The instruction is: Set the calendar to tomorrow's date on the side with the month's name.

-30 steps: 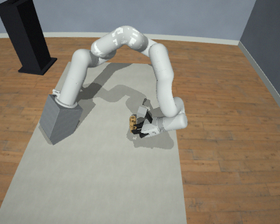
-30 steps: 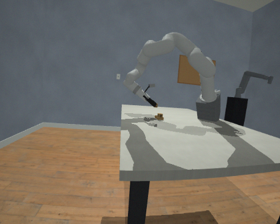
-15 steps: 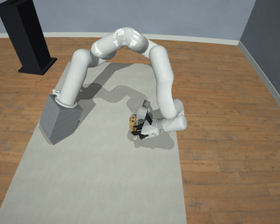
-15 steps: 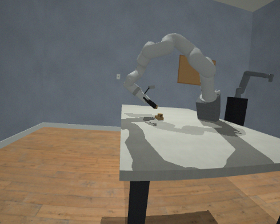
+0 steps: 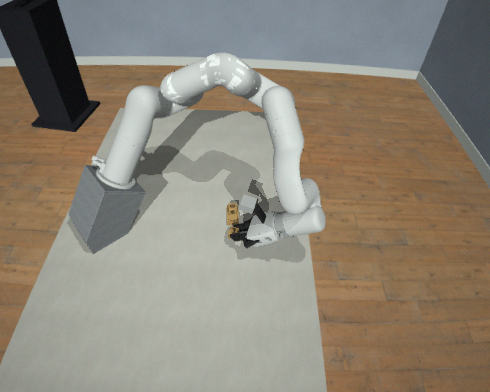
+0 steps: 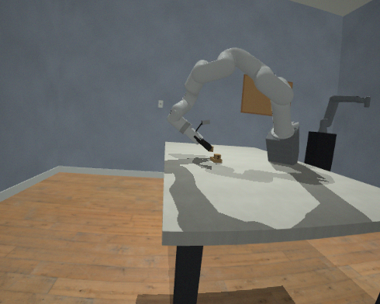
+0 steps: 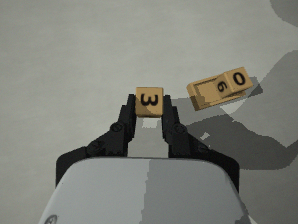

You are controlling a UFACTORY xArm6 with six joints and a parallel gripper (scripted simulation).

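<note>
The wooden calendar tray lies 110 mm to the left of my hand, 50 mm below it and 40 mm behind it. Round my hand: wooden digit cube (20 mm behind, 10 mm below).
</note>
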